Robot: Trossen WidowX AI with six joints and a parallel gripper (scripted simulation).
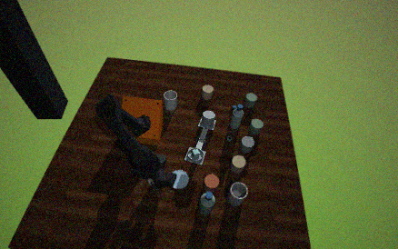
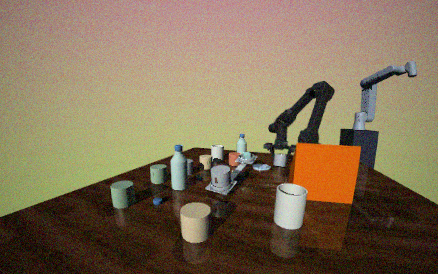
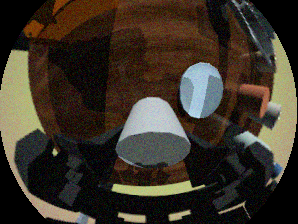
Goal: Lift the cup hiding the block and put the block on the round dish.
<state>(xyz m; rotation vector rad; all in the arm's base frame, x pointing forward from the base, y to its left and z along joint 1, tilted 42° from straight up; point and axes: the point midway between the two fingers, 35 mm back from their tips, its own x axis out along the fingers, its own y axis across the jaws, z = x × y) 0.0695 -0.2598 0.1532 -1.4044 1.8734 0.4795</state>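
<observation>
The pale blue block is 19 cm ahead of my gripper tip, 12 cm to the left of it and 6 cm above it. Round my gripper tip: balance: 24 cm to the left, 23 cm ahead, 1 cm above; then round dish: 11 cm ahead, 3 cm to the left, 3 cm below; then orange cylinder: 27 cm ahead, 1 cm above.
</observation>
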